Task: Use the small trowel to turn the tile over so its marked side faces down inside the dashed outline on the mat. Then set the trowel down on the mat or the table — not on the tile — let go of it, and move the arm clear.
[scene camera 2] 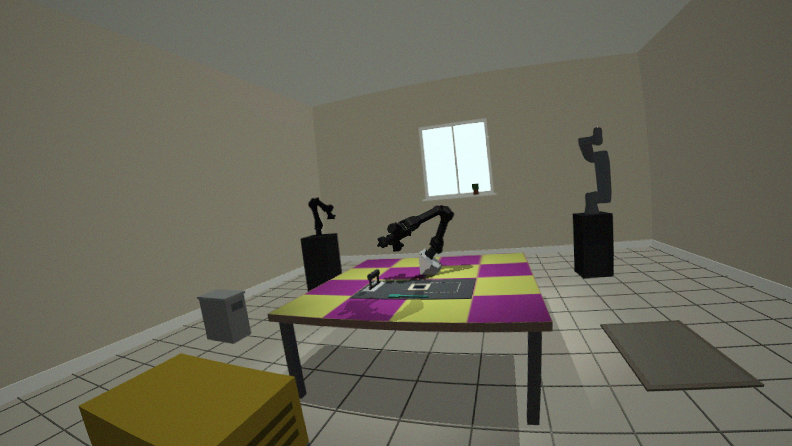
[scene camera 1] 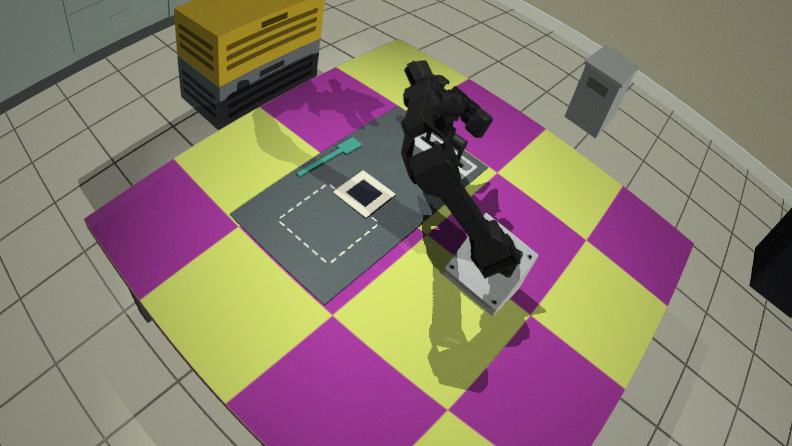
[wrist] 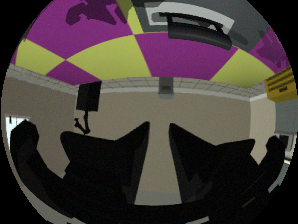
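My gripper (scene camera 1: 476,107) is there in scene camera 1, and I find it again in the wrist view (wrist: 159,126). I can see a tile (scene camera 1: 362,192) too, though in the wrist view the tile is out of frame. And there is a grey mat (scene camera 1: 324,222), which I also see in scene camera 2, where the mat is at (scene camera 2: 466,286).
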